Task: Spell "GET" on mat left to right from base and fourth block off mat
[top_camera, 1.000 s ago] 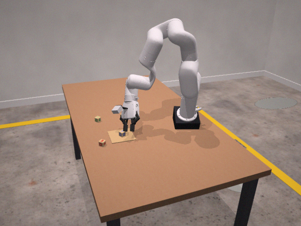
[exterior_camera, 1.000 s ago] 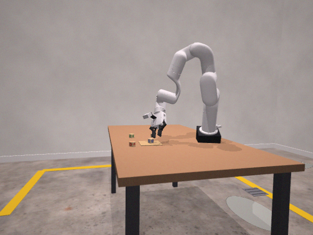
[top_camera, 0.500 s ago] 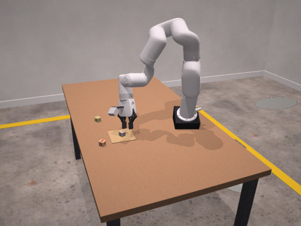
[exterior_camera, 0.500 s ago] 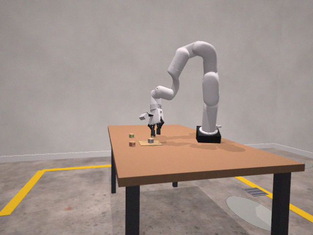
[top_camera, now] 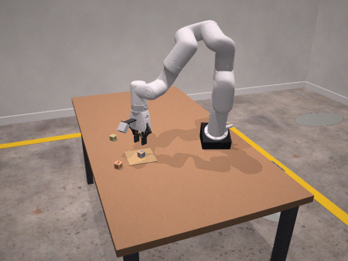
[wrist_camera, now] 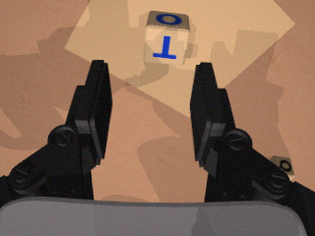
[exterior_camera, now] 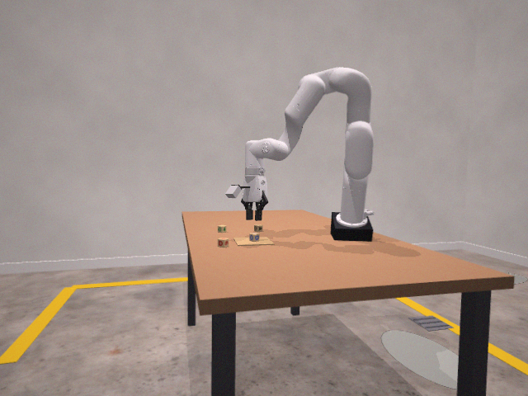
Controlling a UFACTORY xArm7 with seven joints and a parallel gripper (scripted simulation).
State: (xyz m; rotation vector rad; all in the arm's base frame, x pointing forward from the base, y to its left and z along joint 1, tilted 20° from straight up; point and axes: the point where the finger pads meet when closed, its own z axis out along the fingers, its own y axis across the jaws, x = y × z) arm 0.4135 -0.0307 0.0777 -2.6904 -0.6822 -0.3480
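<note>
The tan mat lies 10 cm below my hand and 2 cm to the right of it. The rest, counted from my hand: green-lettered block (25 cm to the right, 9 cm below, 9 cm ahead); black-lettered block (23 cm to the right, 9 cm below, 8 cm behind); red-lettered block (13 cm ahead, 9 cm below, 5 cm to the left).
</note>
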